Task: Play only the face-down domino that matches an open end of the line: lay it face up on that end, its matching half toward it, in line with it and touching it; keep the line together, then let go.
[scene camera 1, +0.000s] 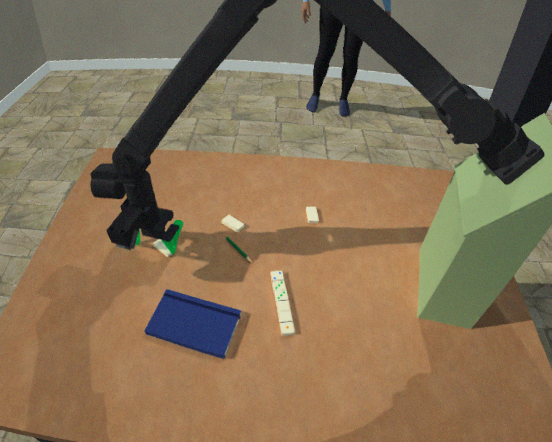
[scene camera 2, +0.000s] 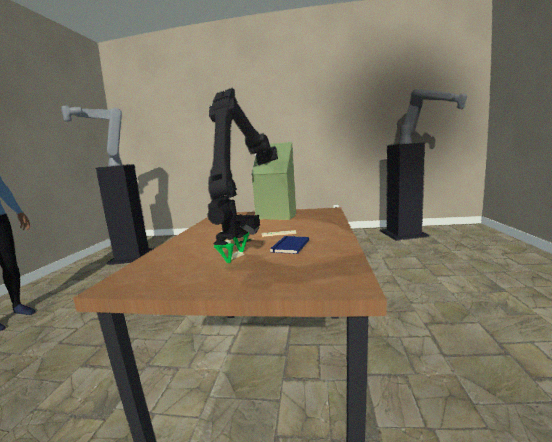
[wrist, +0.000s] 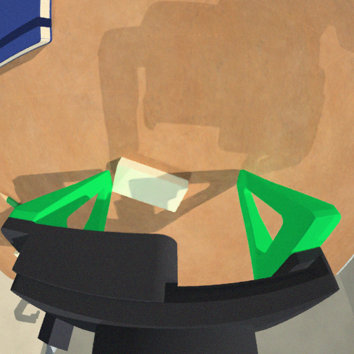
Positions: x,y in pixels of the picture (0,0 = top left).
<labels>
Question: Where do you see a blue book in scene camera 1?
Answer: At 197,324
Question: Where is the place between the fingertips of my gripper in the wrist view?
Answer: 174,177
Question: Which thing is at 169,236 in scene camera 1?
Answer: My gripper.
</labels>
